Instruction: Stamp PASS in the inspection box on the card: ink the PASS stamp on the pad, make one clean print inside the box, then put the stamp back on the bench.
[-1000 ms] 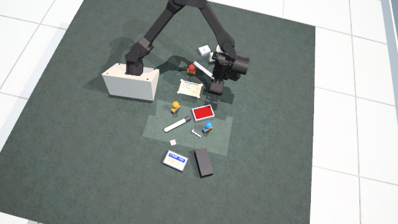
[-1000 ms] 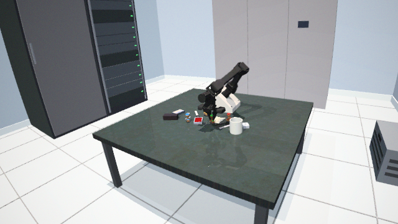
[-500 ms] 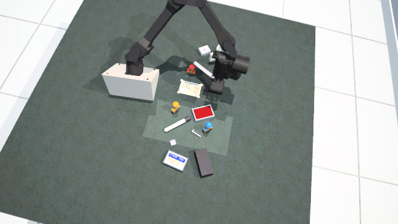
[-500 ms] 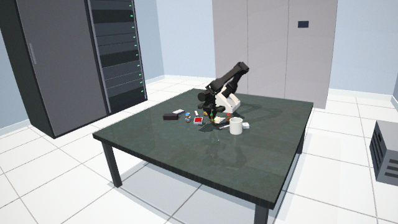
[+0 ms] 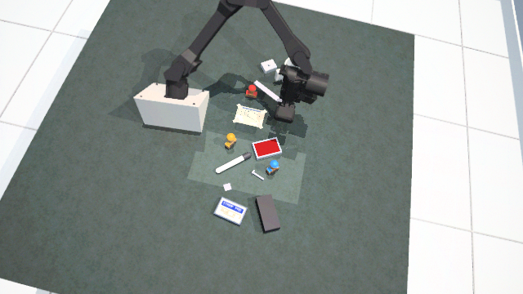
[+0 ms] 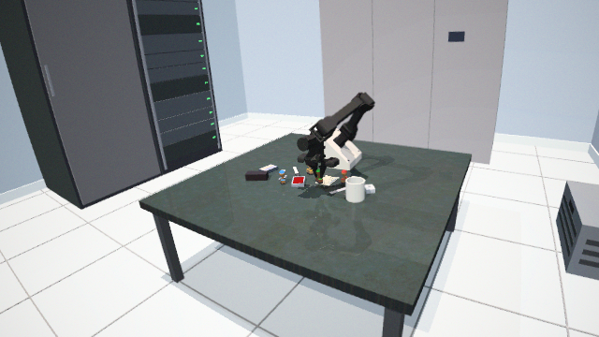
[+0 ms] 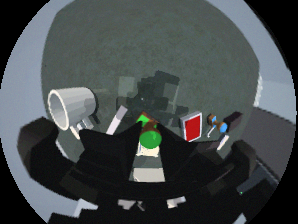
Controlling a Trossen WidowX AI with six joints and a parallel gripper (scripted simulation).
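My gripper tip is now 130 mm to the left of the red ink pad, 60 mm above it and 50 mm past it. Round my gripper tip: green-knobbed pass stamp: right at my gripper tip; then red-knobbed stamp: 120 mm behind, 80 mm to the left, 40 mm below; then white card: 120 mm behind, 70 mm below, 10 mm to the right.
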